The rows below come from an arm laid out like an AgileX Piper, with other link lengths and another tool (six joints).
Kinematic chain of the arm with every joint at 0, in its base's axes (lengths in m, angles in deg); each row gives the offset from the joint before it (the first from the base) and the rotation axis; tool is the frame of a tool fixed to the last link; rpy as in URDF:
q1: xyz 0 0 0.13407 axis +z
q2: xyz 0 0 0 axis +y
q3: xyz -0.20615 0 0.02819 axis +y
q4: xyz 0.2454 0 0.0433 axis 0.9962 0 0.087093
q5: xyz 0 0 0 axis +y
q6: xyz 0.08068 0 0.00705 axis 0.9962 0 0.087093
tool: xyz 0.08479 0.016 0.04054 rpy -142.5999 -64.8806 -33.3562
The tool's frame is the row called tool.
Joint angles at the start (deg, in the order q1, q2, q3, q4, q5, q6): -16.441 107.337 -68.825 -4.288 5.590 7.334
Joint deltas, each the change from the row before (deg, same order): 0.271 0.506 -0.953 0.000 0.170 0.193; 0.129 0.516 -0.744 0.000 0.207 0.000; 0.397 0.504 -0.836 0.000 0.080 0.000; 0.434 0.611 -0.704 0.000 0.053 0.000; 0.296 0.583 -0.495 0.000 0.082 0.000
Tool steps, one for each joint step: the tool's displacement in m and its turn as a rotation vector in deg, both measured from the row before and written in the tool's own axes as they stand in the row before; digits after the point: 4 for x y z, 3 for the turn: 0.0027 -0.0029 0.0000 0.259 0.203 -0.095; 0.0016 -0.0014 0.0010 0.045 -0.006 -0.109; 0.0018 -0.0039 0.0005 0.226 0.146 -0.380; 0.0006 -0.0037 0.0019 0.183 -0.065 -0.387; -0.0002 -0.0021 0.0025 0.065 -0.230 -0.237
